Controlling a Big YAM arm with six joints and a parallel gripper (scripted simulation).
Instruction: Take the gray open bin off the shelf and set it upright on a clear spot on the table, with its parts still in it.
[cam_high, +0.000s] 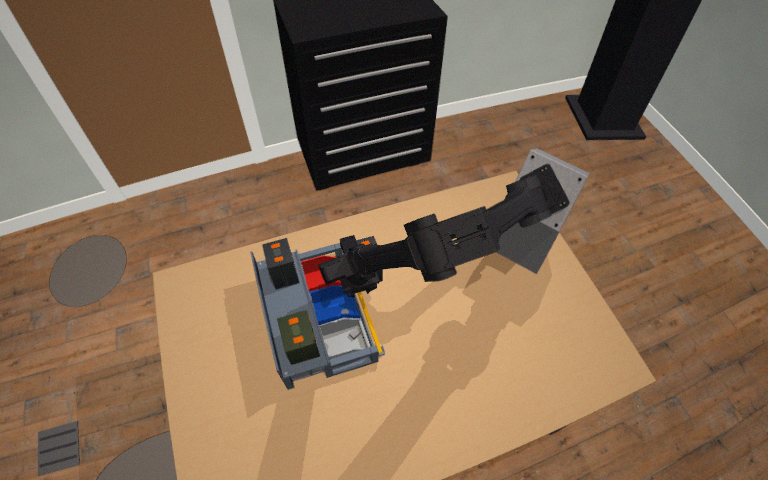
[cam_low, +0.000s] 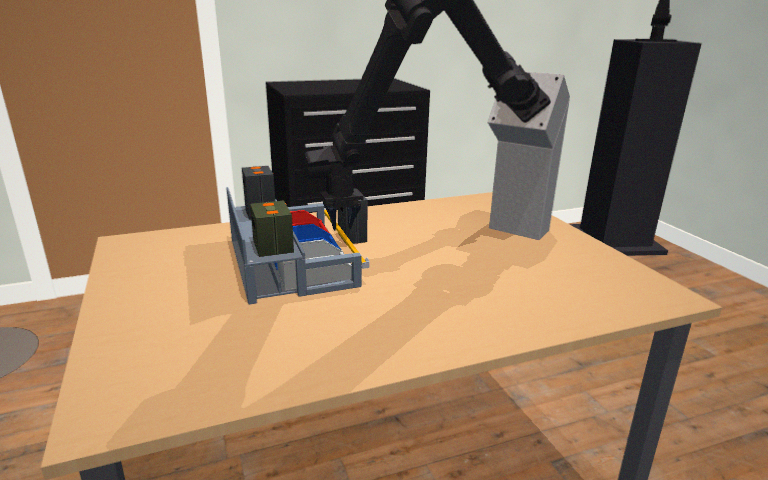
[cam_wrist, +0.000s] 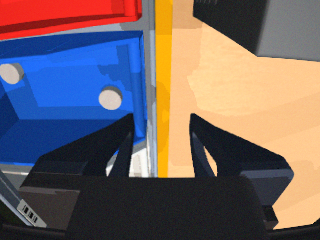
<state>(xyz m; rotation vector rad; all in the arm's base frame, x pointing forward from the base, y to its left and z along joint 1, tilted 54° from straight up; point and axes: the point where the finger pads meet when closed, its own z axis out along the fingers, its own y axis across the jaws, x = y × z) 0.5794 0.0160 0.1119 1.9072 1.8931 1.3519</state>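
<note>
Right now the yellow bar is 3 cm below my hand. From my hand the other things lie so: blue bin (10 cm ahead, 3 cm to the left, 4 cm below); gray open bin (7 cm ahead, 13 cm to the left, 4 cm below); red bin (13 cm ahead, 8 cm to the right, 4 cm below).
</note>
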